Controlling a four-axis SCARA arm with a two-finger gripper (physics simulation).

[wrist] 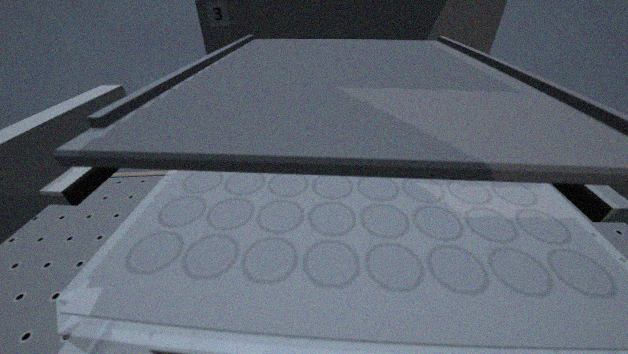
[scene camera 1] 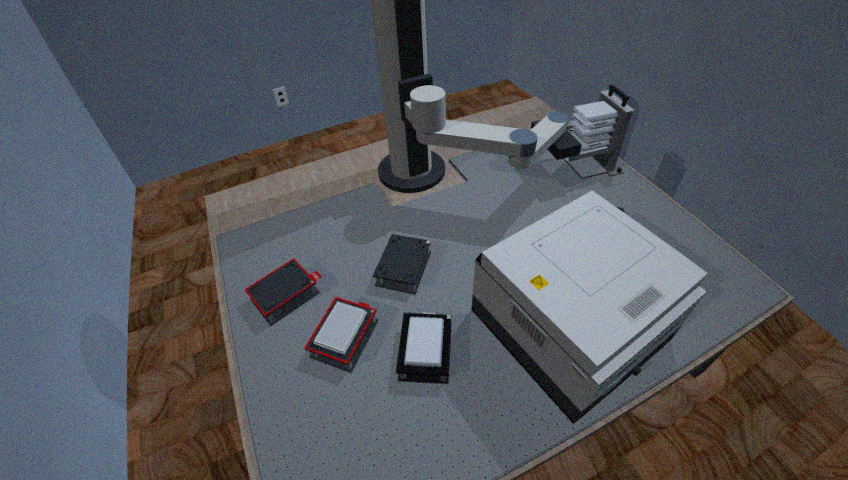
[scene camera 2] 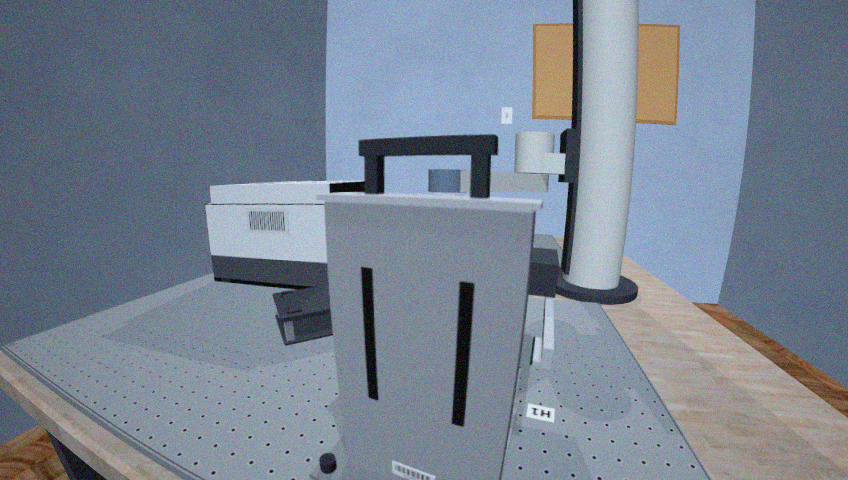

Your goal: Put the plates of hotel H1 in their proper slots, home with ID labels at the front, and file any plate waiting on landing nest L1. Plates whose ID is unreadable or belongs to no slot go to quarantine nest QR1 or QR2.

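Frame: origin at the arm's base, x back, y right, z up, level; centimetres.
Where they show: arm's base, origin of its link: [scene camera 1: 411,171] [scene camera 2: 588,286].
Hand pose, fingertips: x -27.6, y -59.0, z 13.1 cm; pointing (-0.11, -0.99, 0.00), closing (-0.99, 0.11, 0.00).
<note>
Things, the pixels of their top centre, and the offset from my fingertips. "spot": a spot on its surface instead.
- bare grey shelf, centre of its top: [wrist: 350,64] [scene camera 1: 592,133] dx -0.5, dy +1.2, dz +1.9 cm
- white plate with round wells, centre of its top: [wrist: 348,121] [scene camera 1: 588,137] dx -0.4, dy +2.2, dz +0.5 cm
- black nest, a spot on its surface: [scene camera 1: 401,364] spot: dx -45.5, dy +93.6, dz -6.8 cm
- large white instrument, centre of its top: [scene camera 1: 595,262] [scene camera 2: 302,182] dx -52.8, dy +49.2, dz +13.4 cm
Hotel H1 [scene camera 1: 616,132] [scene camera 2: 428,237] stands at the right rear, holding several stacked white plates [scene camera 1: 595,111]. My gripper [scene camera 1: 569,146] [wrist: 327,110] is open at the hotel's front, with nothing between its fingers. In the wrist view, a bare grey shelf [wrist: 300,115] lies under the number 3, and a white plate with round wells [wrist: 330,262] sits below it; its label cannot be read. In scene view 1, one white plate [scene camera 1: 340,327] rests on a red-rimmed nest [scene camera 1: 310,346], and another white plate [scene camera 1: 424,340] on a black nest [scene camera 1: 401,364]. Nest names cannot be read.
A red-rimmed nest [scene camera 1: 282,289] and a black nest [scene camera 1: 402,259] [scene camera 2: 303,303] bear no plate. A large white instrument [scene camera 1: 595,255] [scene camera 2: 267,231] stands right of the nests. The arm's column [scene camera 1: 410,89] [scene camera 2: 606,148] rises at the rear.
</note>
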